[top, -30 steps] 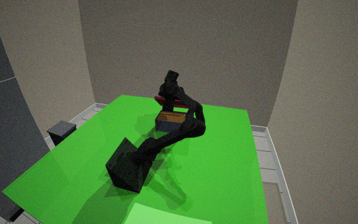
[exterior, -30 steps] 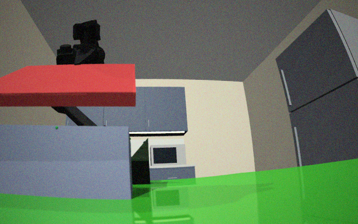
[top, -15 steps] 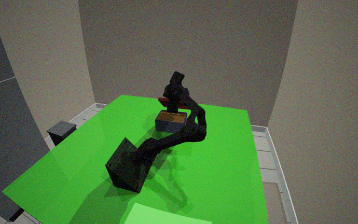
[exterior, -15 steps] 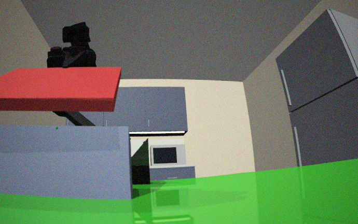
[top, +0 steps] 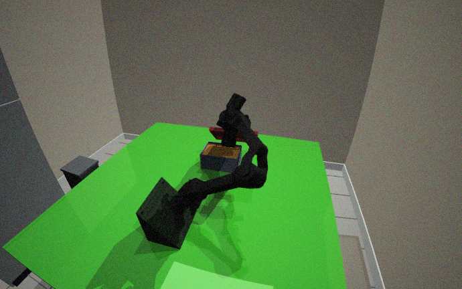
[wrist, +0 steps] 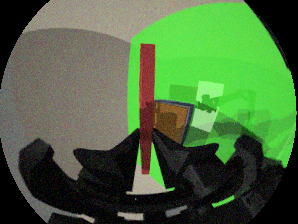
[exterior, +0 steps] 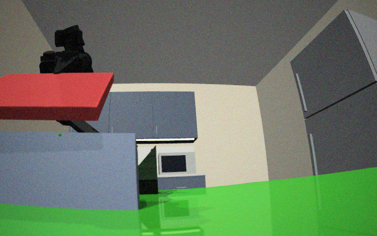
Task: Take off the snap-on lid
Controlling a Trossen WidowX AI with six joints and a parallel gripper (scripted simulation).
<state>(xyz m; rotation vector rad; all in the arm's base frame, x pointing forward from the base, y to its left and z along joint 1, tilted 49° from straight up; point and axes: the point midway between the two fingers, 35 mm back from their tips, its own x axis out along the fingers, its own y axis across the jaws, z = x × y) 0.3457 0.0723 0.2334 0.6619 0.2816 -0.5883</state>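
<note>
The red lid lies 60 mm ahead of my gripper tip, 10 mm to the left of it and 50 mm below it. Round my gripper tip: blue-grey storage box: 40 mm ahead, 70 mm to the left, 180 mm below.
</note>
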